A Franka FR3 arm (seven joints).
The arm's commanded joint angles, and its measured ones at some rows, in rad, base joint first. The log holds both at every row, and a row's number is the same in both.
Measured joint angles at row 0:
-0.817, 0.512, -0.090, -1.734, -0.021, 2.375, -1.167
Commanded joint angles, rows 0 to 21:
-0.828, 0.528, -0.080, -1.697, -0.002, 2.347, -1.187
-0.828, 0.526, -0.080, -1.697, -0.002, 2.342, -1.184
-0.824, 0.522, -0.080, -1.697, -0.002, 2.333, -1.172
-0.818, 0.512, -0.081, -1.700, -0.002, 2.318, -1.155
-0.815, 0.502, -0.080, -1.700, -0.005, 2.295, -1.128
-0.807, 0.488, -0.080, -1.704, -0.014, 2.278, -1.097
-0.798, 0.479, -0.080, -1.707, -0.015, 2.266, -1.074
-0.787, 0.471, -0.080, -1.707, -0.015, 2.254, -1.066
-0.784, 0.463, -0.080, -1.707, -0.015, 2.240, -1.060
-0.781, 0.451, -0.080, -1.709, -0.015, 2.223, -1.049
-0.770, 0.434, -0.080, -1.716, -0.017, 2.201, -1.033
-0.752, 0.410, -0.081, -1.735, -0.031, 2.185, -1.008
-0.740, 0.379, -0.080, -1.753, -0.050, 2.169, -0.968
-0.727, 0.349, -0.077, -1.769, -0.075, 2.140, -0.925
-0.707, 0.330, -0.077, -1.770, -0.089, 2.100, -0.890
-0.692, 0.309, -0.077, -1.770, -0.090, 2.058, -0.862
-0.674, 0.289, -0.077, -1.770, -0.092, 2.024, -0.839
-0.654, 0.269, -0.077, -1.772, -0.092, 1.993, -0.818
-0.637, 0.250, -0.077, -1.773, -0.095, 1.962, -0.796
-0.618, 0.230, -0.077, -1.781, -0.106, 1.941, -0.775
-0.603, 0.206, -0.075, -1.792, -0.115, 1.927, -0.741
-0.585, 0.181, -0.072, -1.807, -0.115, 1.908, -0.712
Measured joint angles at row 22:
-0.629, 0.275, -0.074, -1.728, -0.086, 1.949, -0.799
